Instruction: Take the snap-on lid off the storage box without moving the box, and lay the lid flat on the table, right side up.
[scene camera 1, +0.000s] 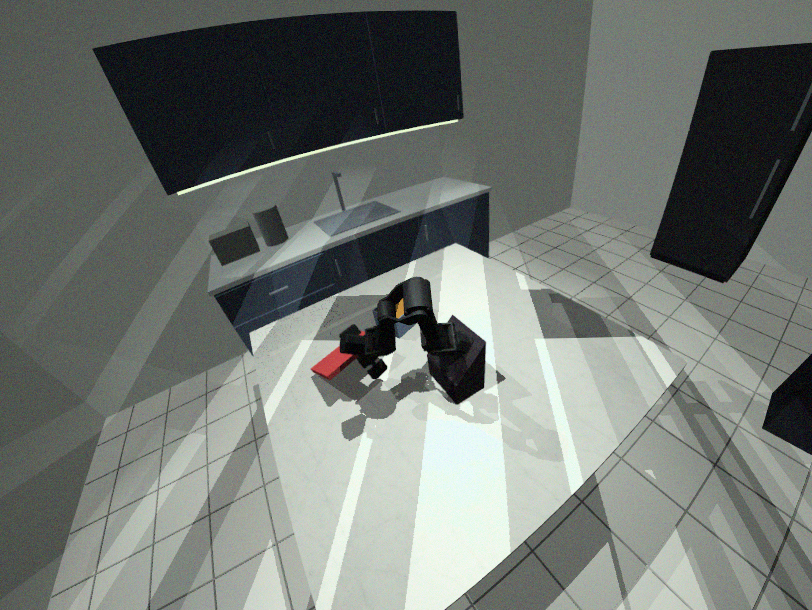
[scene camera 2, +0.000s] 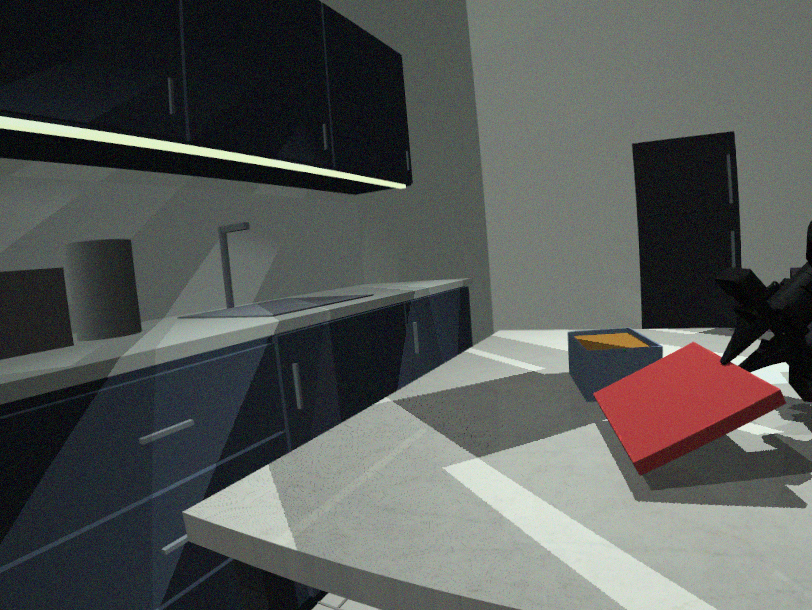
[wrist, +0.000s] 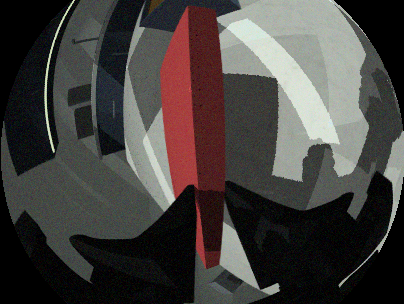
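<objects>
A red lid is visible in the wrist view (193, 111), and it appears in scene camera 1 and scene camera 2 as well. On the lid, (scene camera 1: 335, 361) and (scene camera 2: 706, 396) are one and the same spot.
</objects>
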